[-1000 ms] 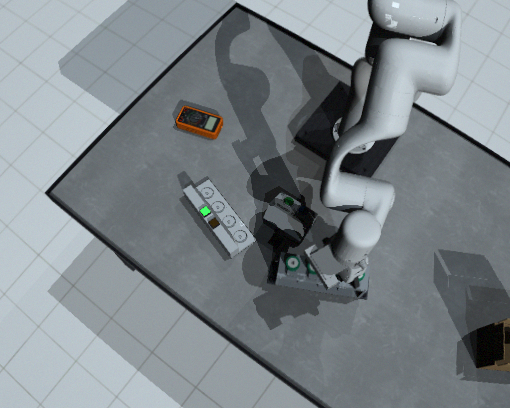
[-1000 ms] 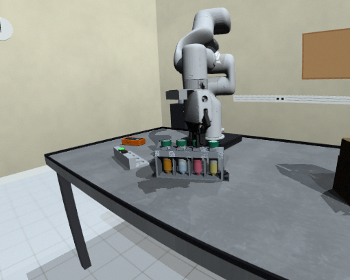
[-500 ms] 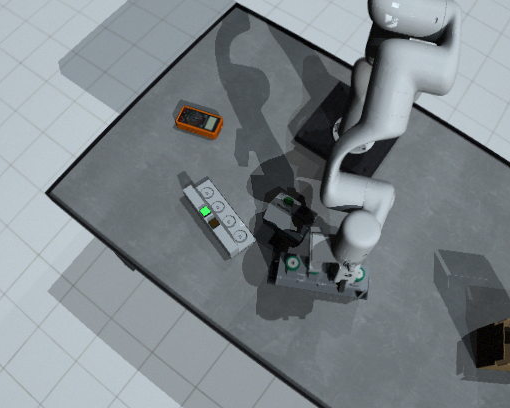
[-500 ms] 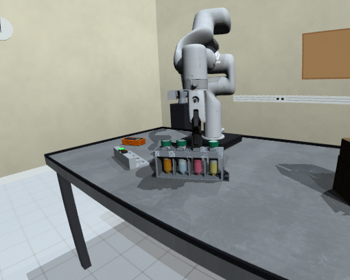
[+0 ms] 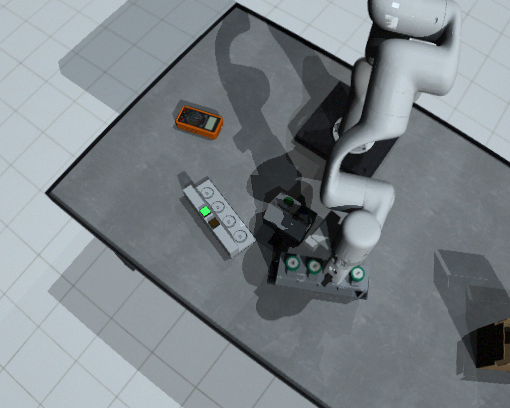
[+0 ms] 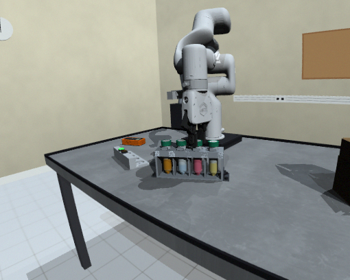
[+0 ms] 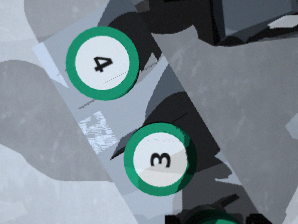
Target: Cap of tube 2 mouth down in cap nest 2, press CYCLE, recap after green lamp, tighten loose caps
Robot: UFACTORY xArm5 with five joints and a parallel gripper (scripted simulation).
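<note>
My hand is 1 cm above the tube 2's threaded neck. The rest, counted from my hand: key housing 18 cm to the right, 8 cm below, 8 cm behind; then green key 20 cm to the right, 10 cm behind, 6 cm below; then blue key 16 cm to the right, 10 cm behind, 6 cm below.
</note>
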